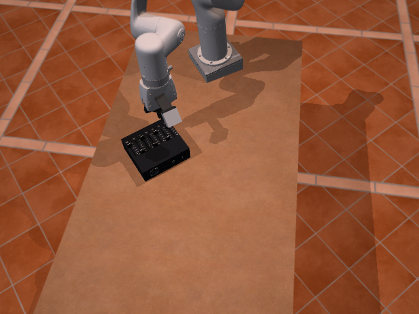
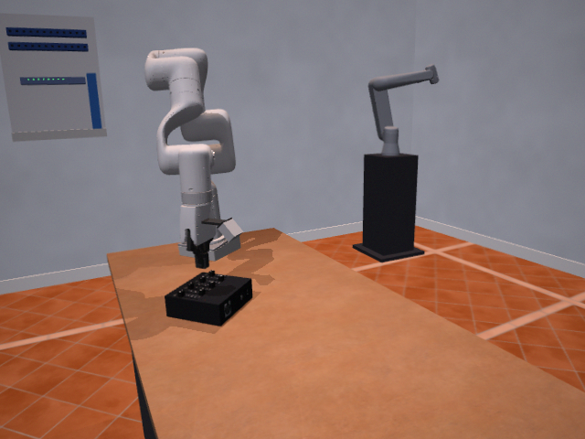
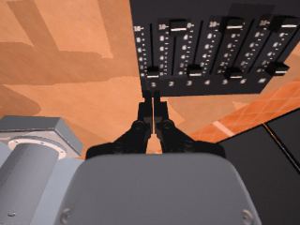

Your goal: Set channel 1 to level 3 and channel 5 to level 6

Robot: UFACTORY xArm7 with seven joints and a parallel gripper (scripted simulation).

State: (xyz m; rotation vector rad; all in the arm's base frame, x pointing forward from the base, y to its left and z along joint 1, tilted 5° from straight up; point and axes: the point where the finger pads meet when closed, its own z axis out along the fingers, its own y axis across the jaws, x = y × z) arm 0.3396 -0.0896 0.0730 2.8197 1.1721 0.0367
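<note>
The channel 1 fader cap is 20 mm ahead of my hand, 20 mm to the left of it and 30 mm below it. The rest, counted from my hand: channel 2 fader cap 60 mm ahead, 30 mm to the left, 30 mm below.
</note>
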